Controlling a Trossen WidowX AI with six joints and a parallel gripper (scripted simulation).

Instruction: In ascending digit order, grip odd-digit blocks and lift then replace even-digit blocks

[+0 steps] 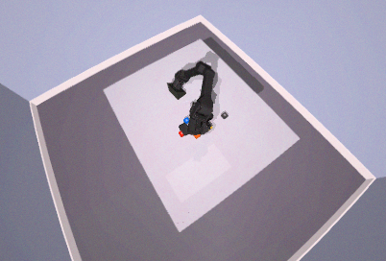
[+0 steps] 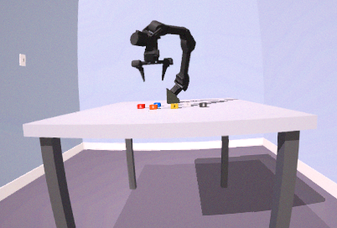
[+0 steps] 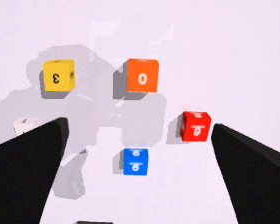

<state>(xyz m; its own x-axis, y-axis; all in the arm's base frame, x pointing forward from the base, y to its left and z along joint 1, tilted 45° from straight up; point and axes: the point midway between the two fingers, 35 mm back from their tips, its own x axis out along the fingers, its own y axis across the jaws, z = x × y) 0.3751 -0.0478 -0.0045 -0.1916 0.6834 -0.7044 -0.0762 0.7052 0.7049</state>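
My gripper tip is 120 mm above the orange block. From my gripper tip the other things lie so: yellow block: 120 mm below, 90 mm to the left, 10 mm behind; then red block: 120 mm below, 80 mm to the right, 60 mm behind; then blue block: 120 mm below, 120 mm behind, 10 mm to the right.
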